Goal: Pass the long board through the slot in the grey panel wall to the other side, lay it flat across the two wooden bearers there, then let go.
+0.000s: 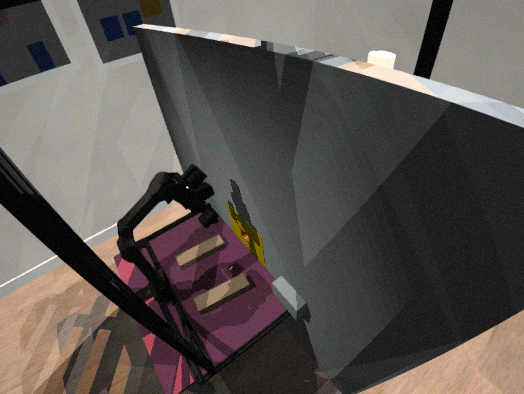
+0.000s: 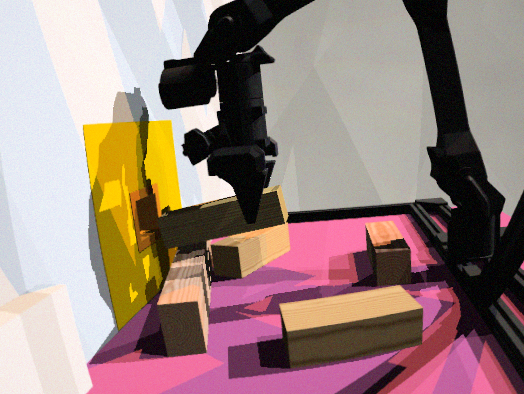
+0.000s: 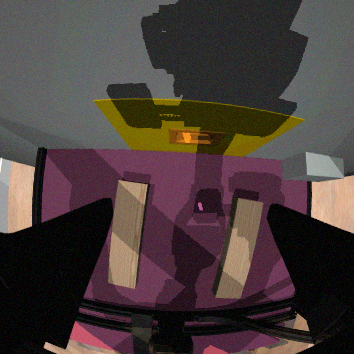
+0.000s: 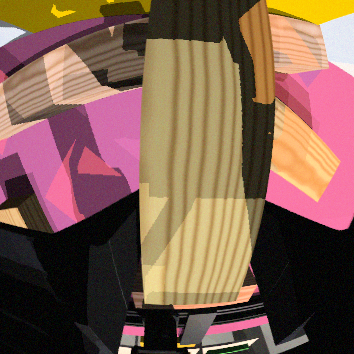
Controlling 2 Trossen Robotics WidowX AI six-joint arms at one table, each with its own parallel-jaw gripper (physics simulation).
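Frame: origin at the left arm's base, x down, y ahead, z right, level; centimetres.
Where they show: left gripper, fingertip midpoint: (image 3: 194, 210); right gripper, fingertip midpoint: (image 2: 254, 219) (image 4: 191, 197); left arm's base at its link origin: (image 1: 164, 296) (image 3: 170, 325); right arm's base at its link origin: (image 2: 475, 253) (image 4: 159, 320).
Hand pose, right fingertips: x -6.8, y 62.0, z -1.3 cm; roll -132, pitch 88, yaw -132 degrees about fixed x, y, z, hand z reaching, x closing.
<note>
Each offset is from my right fingertips to the top centre of the thing. "pt": to the spot under its first point.
The long board (image 2: 215, 220) (image 4: 195, 125) is held in my right gripper (image 2: 251, 218) (image 4: 191, 197), which is shut near its rear. Its front end appears close to the orange-framed slot {pt dx -3.0, dy -13.5, dz +7.6 cm} (image 2: 134, 215) (image 3: 174, 136) (image 1: 245, 236); whether it is inside is unclear. No board shows on the bearer side of the grey panel wall (image 1: 350, 175) (image 3: 65, 75). There, one wooden bearer {dx +4.9, dy -38.2, dz -9.3 cm} (image 1: 201, 251) (image 3: 129, 235) and the other bearer {dx +4.9, dy -40.8, dz +15.6 cm} (image 1: 224, 293) (image 3: 243, 245) lie apart, roughly side by side. My left gripper (image 1: 207, 206) (image 3: 194, 210) is open and empty, above the bearer side.
A yellow plate (image 2: 105, 150) (image 1: 257, 252) surrounds the slot. Below the board, a wooden block {dx +3.0, dy -7.8, dz +5.3 cm} (image 2: 182, 295) stands by the wall and an angled block {dx +4.0, dy -2.5, dz -8.7 cm} (image 2: 250, 255) lies behind it. Other blocks {dx +4.9, dy +11.9, dz +19.2 cm} (image 2: 352, 320) {dx +4.3, dy +17.5, dz -3.2 cm} (image 2: 390, 250) lie to the right. A grey block {pt dx -1.3, dy -22.4, dz +36.1 cm} (image 1: 287, 295) (image 3: 322, 166) juts beside the wall.
</note>
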